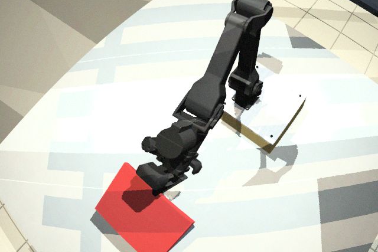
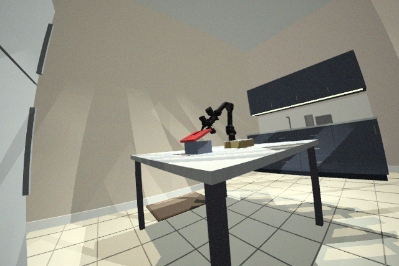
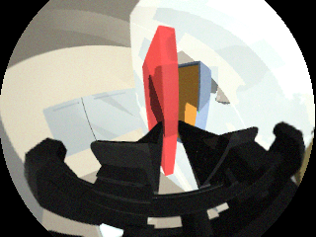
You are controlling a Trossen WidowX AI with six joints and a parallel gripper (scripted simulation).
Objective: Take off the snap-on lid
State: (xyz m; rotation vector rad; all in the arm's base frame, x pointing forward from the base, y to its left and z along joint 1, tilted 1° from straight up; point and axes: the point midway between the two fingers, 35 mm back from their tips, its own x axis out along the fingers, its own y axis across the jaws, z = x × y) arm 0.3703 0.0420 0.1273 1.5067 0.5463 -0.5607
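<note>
Now: the red lid 70 mm ahead of my gripper tip and 30 mm below it. Also, from my gripper tip: storage box (60 mm ahead, 120 mm below).
</note>
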